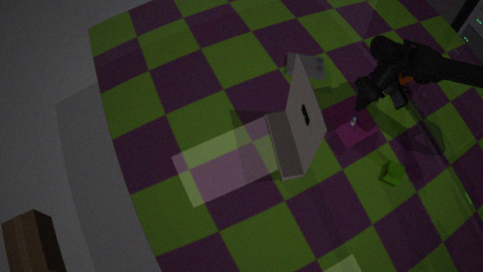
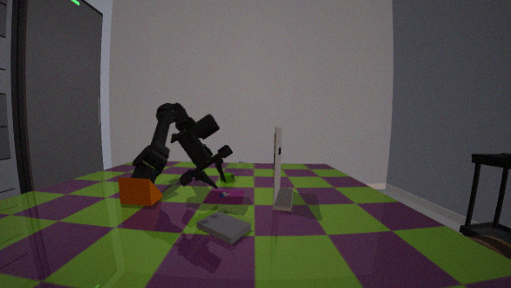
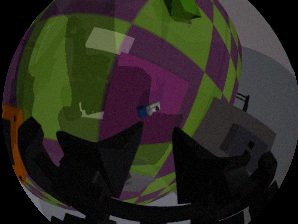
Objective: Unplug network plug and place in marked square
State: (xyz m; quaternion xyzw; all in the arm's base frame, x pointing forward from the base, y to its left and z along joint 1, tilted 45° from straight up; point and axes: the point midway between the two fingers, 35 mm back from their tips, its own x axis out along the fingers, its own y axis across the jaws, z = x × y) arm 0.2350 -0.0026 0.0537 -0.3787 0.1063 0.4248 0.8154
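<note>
My gripper tip is now 3 cm above the network plug, 1 cm to the right of it and 1 cm short of it. From my gripper tip the other things lie so: flat grey block (20 cm to the right, 3 cm below, 2 cm ahead); magenta marked square (4 cm below, 1 cm ahead); upright panel (19 cm ahead, 6 cm above, 2 cm to the right).
</note>
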